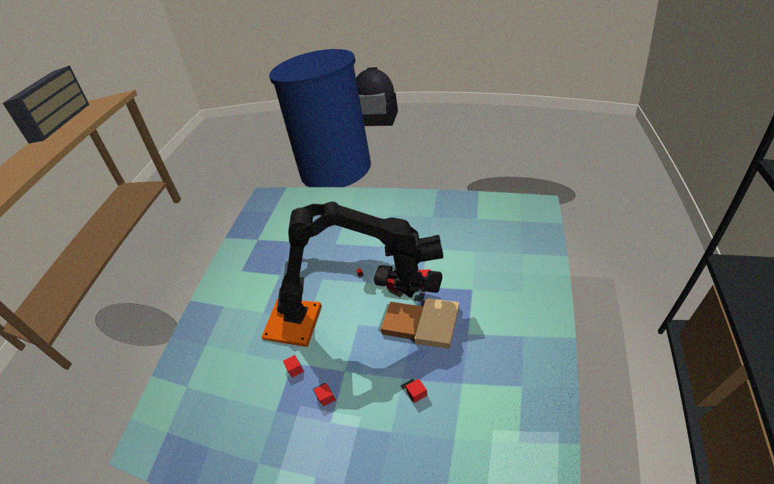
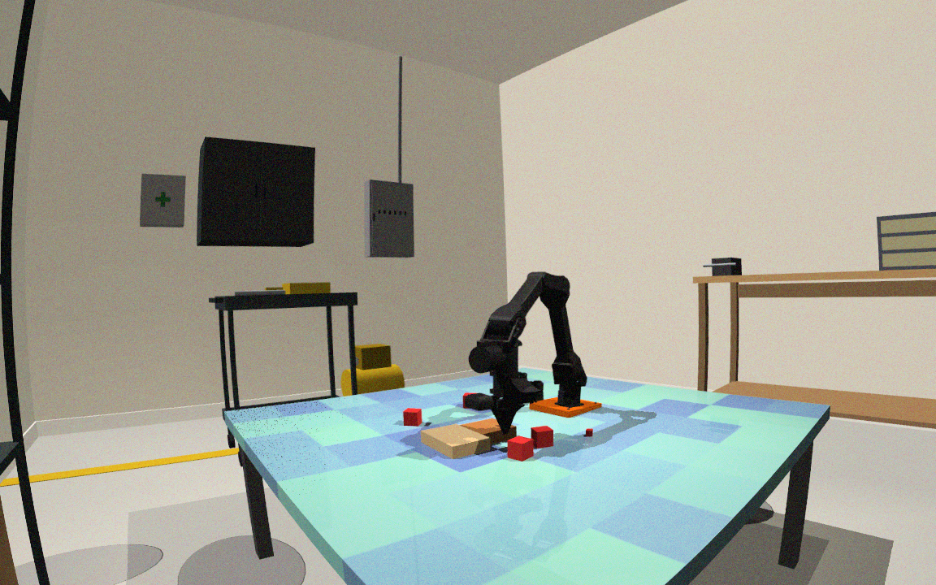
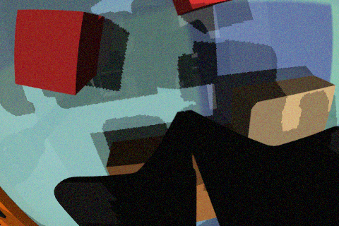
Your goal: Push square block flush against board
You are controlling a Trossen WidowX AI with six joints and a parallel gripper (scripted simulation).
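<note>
The flat brown square block lies 1 cm behind my gripper tip, 8 cm to the right of it and 1 cm below it. The rest, counted from my gripper tip: board 9 cm ahead, 7 cm to the right, 1 cm below; then tiny red piece 19 cm behind, 8 cm to the left, 2 cm below.
</note>
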